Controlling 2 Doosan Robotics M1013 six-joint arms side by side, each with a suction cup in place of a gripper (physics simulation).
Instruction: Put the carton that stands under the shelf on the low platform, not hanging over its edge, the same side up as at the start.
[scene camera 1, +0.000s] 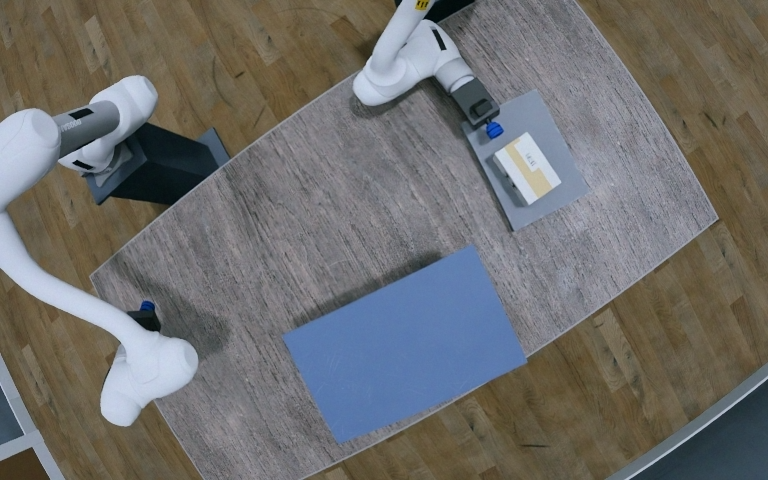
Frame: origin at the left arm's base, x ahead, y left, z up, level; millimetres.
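Where they show: left hand, its tool point: (497, 135); right hand, its tool point: (148, 306); right arm's base, origin of its link: (107, 152).
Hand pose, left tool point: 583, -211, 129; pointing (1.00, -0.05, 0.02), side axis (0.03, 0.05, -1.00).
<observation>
Each offset is from my left tool point to the top centre of the thing, as dx, dy, dz. "spot": to the spot under its first point. Level surfaces: height alone.
A white carton with a tan band and a printed label {spot: +140, +14, +7} (535, 176) stands on the low grey platform {+84, +43, -81} (535, 113) at the upper right. Its outline lies within the platform's edges, nearer the platform's left edge, and it looks level. My left gripper (495, 130), a blue suction cup, is just off the carton's upper left end, with a gap between them. It holds nothing, so it is open. My right gripper (147, 306), also a blue suction cup, is at the far left, away from the carton, and is open and empty. The carton's underside is hidden.
The blue shelf {+280, -467, +214} (404, 345) stands at the lower middle of the table {dz -129} (339, 226) and hides what is beneath it. The right arm's white links hang over the table's left end. The left arm reaches in from the top, its dark wrist part over the platform's upper left corner.
</observation>
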